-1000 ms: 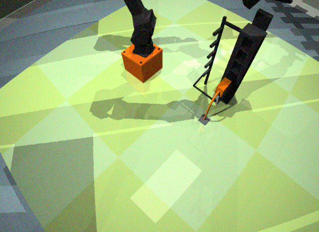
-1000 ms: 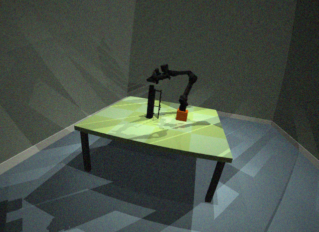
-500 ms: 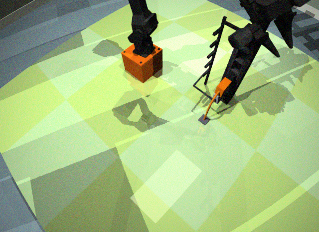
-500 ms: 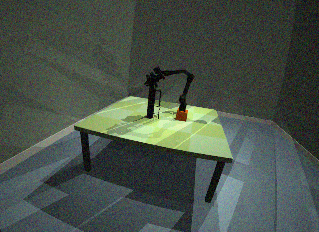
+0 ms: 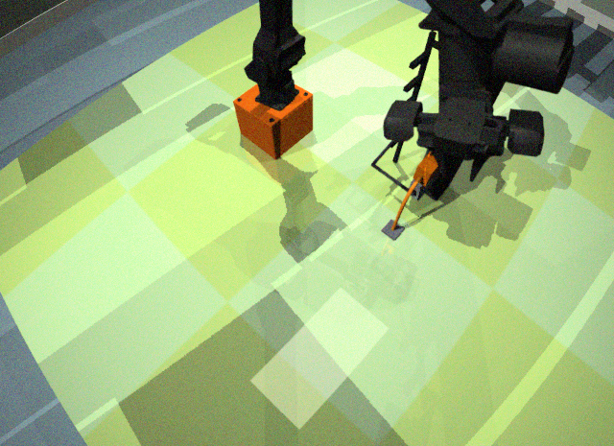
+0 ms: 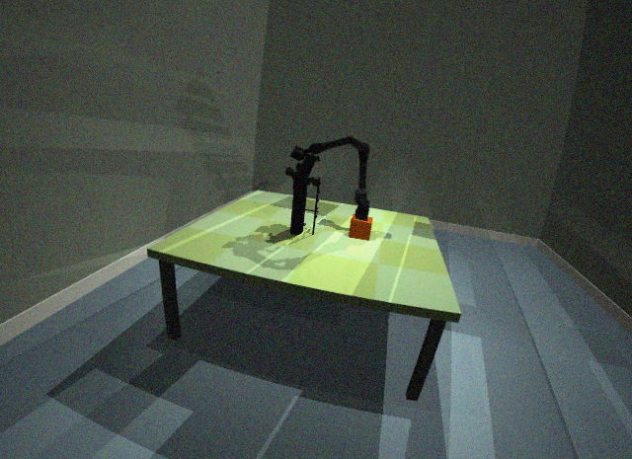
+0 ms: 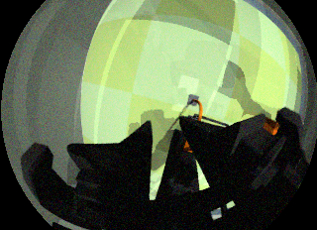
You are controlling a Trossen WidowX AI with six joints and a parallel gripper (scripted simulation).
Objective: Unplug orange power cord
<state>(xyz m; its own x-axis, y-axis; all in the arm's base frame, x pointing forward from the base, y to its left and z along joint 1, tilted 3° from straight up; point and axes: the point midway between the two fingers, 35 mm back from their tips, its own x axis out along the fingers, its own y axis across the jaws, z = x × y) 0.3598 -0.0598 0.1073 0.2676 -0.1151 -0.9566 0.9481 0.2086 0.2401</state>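
Now: the orange plug 60 mm to the left of my gripper tip, 50 mm below it and 50 mm behind it.
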